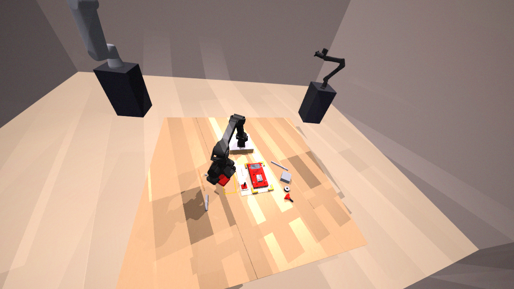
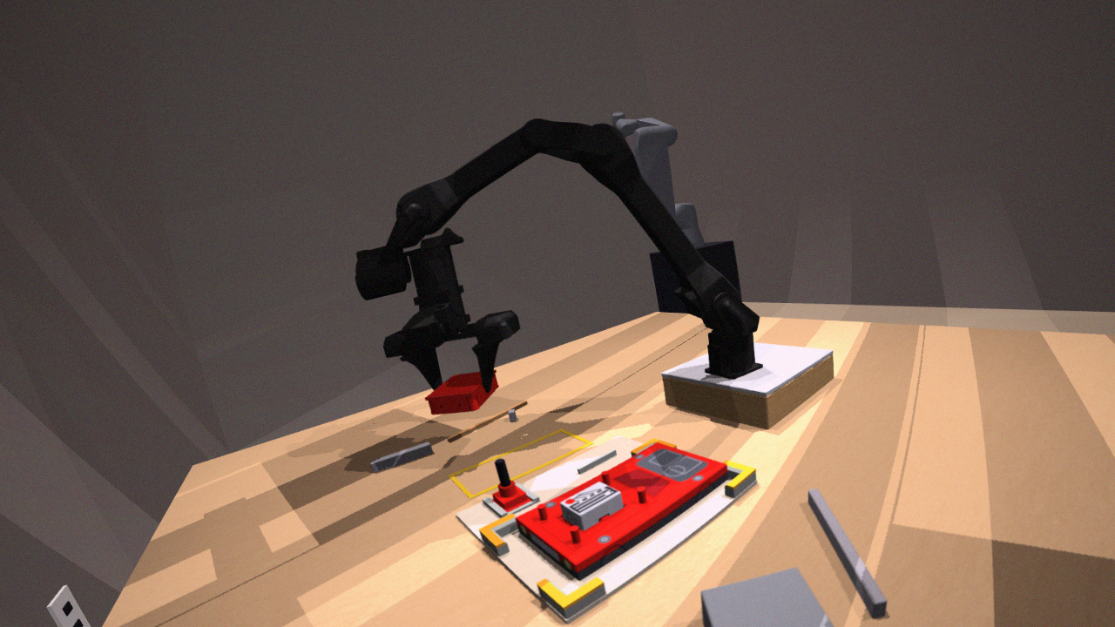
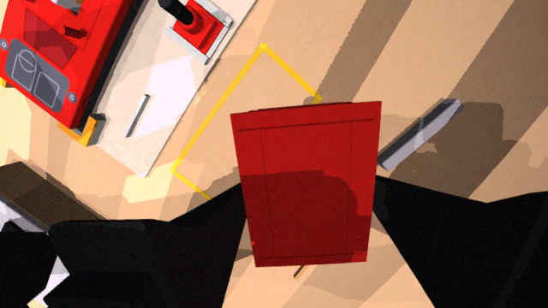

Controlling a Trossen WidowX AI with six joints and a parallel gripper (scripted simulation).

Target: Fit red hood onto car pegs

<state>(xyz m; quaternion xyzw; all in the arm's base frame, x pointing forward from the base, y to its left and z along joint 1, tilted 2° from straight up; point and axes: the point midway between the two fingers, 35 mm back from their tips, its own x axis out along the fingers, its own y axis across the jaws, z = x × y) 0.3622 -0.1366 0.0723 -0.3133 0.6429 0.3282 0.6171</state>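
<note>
Now: the grey engine block 5 cm behind my gripper tip, 27 cm to the left of it and 8 cm below it. The rest, counted from my gripper tip: thin wooden stick 5 cm behind, 14 cm to the right, 10 cm below; then red hood 1 cm above.
</note>
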